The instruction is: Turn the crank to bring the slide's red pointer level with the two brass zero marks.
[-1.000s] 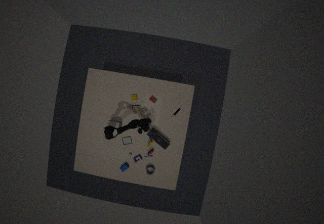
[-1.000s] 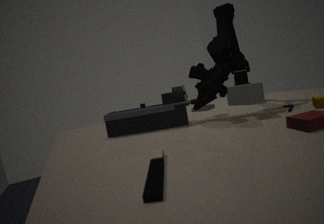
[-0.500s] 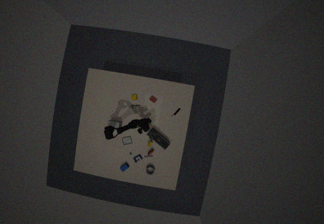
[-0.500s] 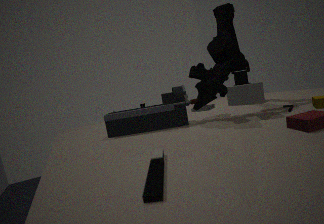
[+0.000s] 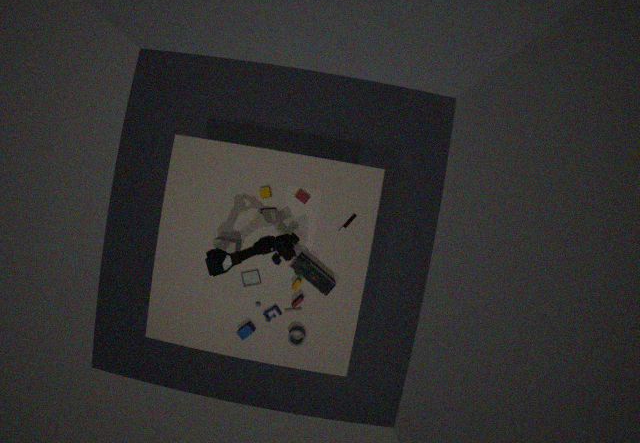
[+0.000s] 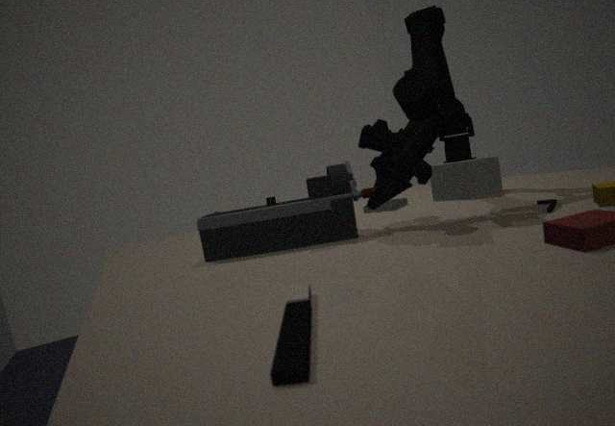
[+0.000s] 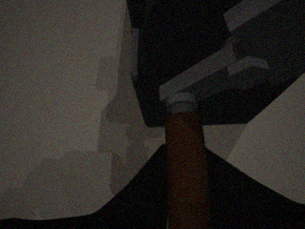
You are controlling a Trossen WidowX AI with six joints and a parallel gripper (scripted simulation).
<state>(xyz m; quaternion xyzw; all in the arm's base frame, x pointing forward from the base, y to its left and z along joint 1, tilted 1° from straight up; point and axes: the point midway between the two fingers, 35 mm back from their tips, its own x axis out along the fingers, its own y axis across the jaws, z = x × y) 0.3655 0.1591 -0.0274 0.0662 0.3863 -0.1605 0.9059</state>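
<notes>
The brown crank handle is 2 cm behind my gripper tip, 1 cm to the left of it and 3 cm above it. From my gripper tip the other things lie so: red pointer 15 cm ahead, 8 cm to the right, 4 cm above; grey plate 19 cm behind, 25 cm to the right, 4 cm below; blue piece 11 cm behind, 56 cm to the right, 2 cm below.
</notes>
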